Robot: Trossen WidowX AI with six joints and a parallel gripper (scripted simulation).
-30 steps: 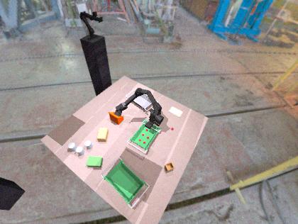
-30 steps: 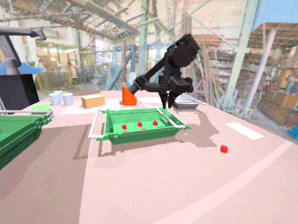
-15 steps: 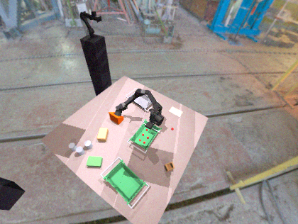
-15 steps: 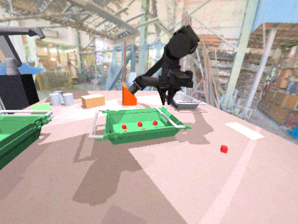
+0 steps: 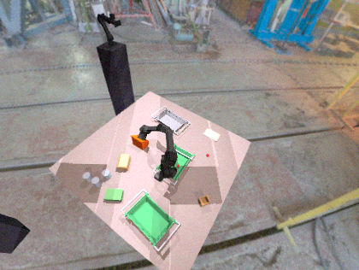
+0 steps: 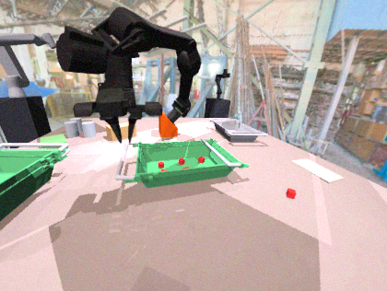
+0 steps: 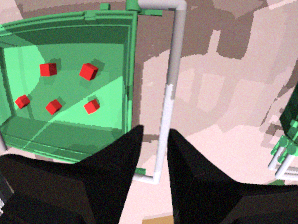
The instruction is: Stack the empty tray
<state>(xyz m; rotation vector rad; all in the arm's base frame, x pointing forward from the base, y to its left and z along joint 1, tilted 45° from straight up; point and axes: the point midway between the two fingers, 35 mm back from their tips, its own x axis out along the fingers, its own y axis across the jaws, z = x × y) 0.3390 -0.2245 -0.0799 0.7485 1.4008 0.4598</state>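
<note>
The grey tray is 240 mm behind my gripper tip, 570 mm to the left of it and 60 mm below it. Also, from my gripper tip: flat green block: 270 mm behind, 280 mm to the right, 80 mm below; tan block: 360 mm behind, 30 mm to the right, 70 mm below; small brown box: 340 mm ahead, 30 mm to the right, 90 mm below.
</note>
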